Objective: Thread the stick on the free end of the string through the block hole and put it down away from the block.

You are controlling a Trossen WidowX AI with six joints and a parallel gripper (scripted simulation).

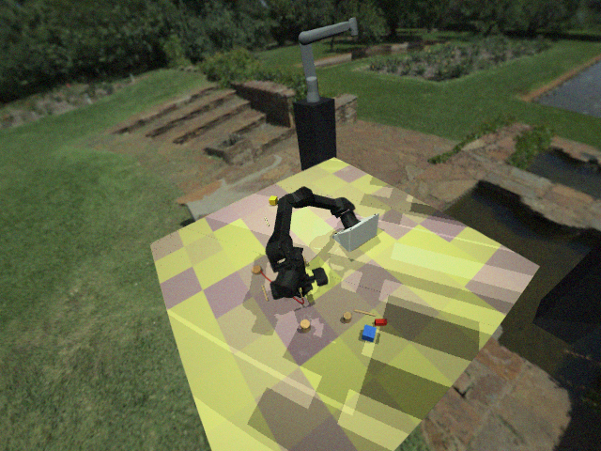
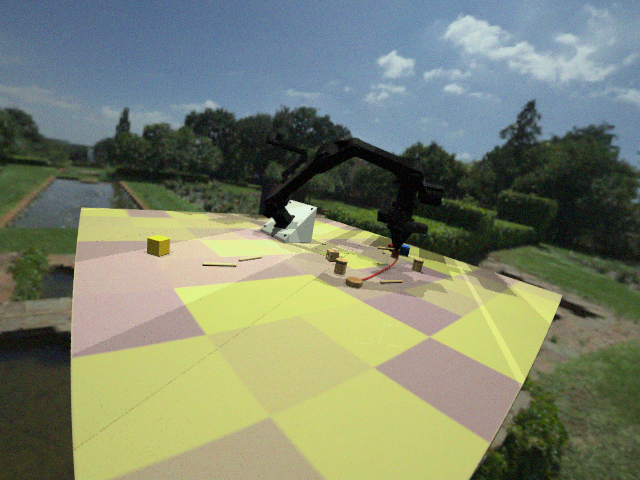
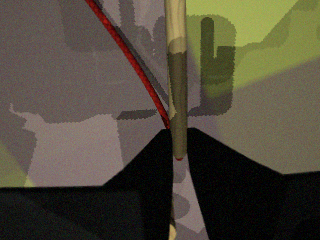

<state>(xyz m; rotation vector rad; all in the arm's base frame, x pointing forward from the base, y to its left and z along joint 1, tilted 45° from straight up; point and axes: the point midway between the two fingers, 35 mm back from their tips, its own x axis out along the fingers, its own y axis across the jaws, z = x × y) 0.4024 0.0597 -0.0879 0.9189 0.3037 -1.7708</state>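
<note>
Now: gripper tip 130 mm past the wooden block, 150 mm to the left of it and 40 mm above it. Round my gripper tip: round wooden button (30 mm ahead, 260 mm to the right, 50 mm below); then blue cube (70 mm behind, 240 mm to the left, 40 mm below); then wooden cylinder (40 mm behind, 220 mm to the right, 40 mm below).
</note>
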